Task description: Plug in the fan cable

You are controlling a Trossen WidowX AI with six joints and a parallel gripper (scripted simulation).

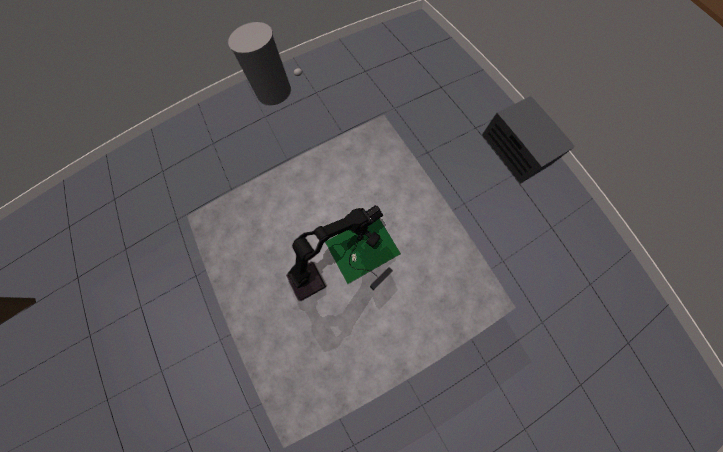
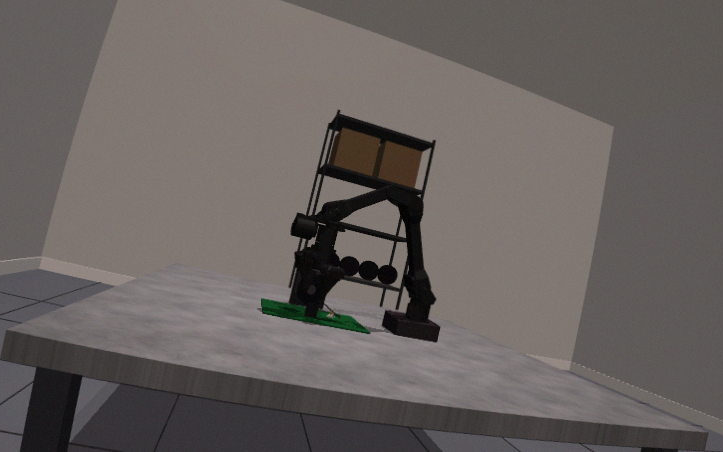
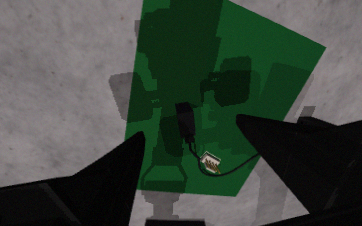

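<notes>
Right now the black plug is 4 cm below my gripper tip and 1 cm behind it. Also, from my gripper tip: black fan (22 cm to the right); white four-pin header (8 cm to the right, 7 cm behind, 6 cm below); green board (8 cm below, 5 cm to the right, 1 cm behind).
</notes>
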